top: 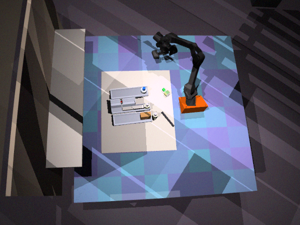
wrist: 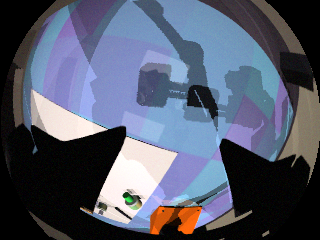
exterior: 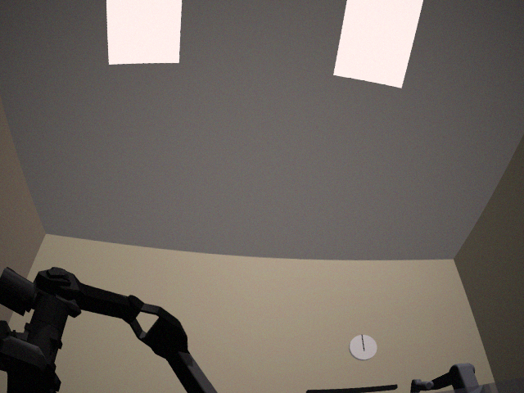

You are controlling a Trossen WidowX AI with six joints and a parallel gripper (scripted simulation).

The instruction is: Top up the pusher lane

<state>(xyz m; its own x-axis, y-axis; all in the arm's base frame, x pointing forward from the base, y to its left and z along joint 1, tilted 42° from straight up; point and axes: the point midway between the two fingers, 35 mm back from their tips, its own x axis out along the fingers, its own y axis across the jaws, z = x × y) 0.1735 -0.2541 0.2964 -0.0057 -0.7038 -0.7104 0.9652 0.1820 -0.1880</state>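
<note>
The brown box is 460 mm to the left of my gripper tip, 160 mm ahead of it and 50 mm below it. The rest, counted from my gripper tip: black rod: 480 mm to the left, 80 mm below, 10 mm behind.
</note>
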